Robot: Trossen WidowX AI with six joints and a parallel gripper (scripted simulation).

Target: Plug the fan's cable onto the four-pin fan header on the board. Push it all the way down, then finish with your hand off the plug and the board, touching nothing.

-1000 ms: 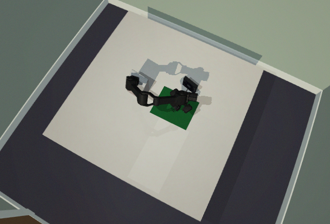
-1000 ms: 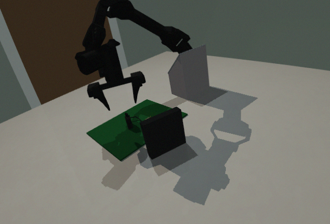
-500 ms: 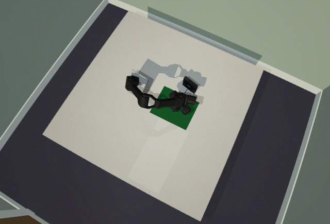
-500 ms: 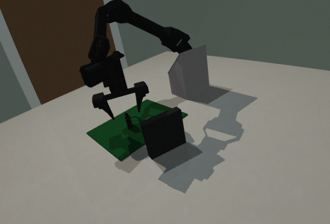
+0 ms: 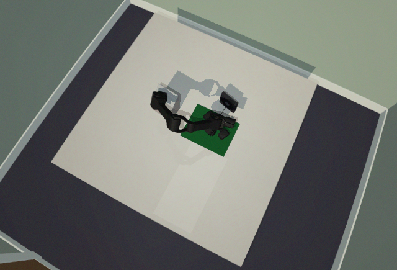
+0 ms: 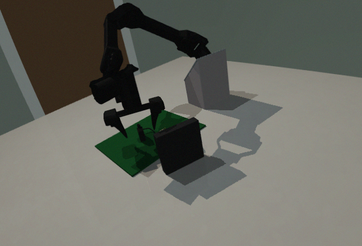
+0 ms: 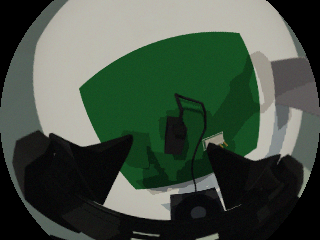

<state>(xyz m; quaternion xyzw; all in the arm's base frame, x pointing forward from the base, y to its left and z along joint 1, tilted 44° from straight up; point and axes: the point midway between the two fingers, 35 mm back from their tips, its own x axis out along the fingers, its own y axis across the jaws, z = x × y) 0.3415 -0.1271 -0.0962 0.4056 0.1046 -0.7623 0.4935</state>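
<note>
My gripper tip is 10 mm to the left of the dark plug, 10 mm past it and 10 mm above it. Round my gripper tip: green board 50 mm below, 30 mm behind; pale fan header 60 mm behind, 40 mm to the left, 30 mm below; black square fan 180 mm to the left, 30 mm above, 10 mm ahead.
</note>
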